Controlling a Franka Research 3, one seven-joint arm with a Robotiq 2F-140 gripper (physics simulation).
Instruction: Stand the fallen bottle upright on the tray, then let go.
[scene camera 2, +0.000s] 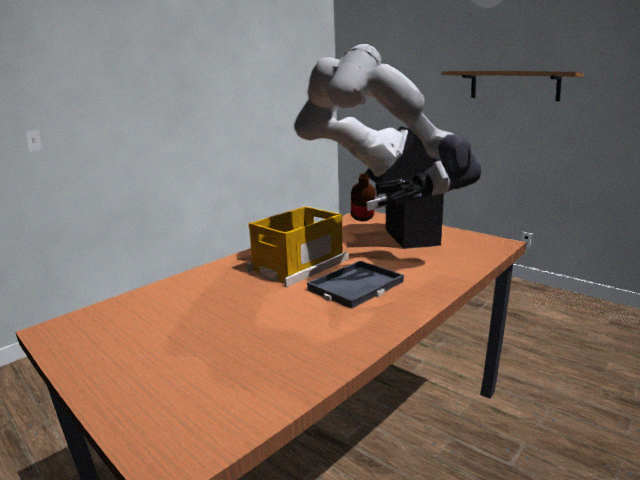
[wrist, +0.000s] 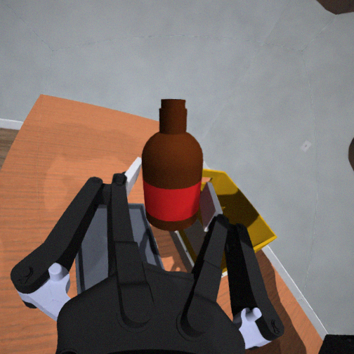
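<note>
The brown bottle (scene camera 2: 363, 198) (wrist: 172, 172) with a red label is upright in the air, neck up, in scene camera 2. My gripper (scene camera 2: 370, 203) (wrist: 171, 179) is shut on the bottle near its label, with one finger pad on each side, and points roughly sideways. The dark grey tray (scene camera 2: 352, 302) (wrist: 85, 265) lies flat on the table. The bottle is held high above the table, behind the tray and apart from it. In the wrist view, the gripper's fingers and body hide part of the tray.
A yellow crate (scene camera 2: 268, 256) (wrist: 260, 220) stands on the table beside the tray. A low white strip (scene camera 2: 310, 271) runs between the crate and the tray. The black robot base (scene camera 2: 421, 222) stands at the table's far end. A wooden shelf (scene camera 2: 511, 73) is on the wall.
</note>
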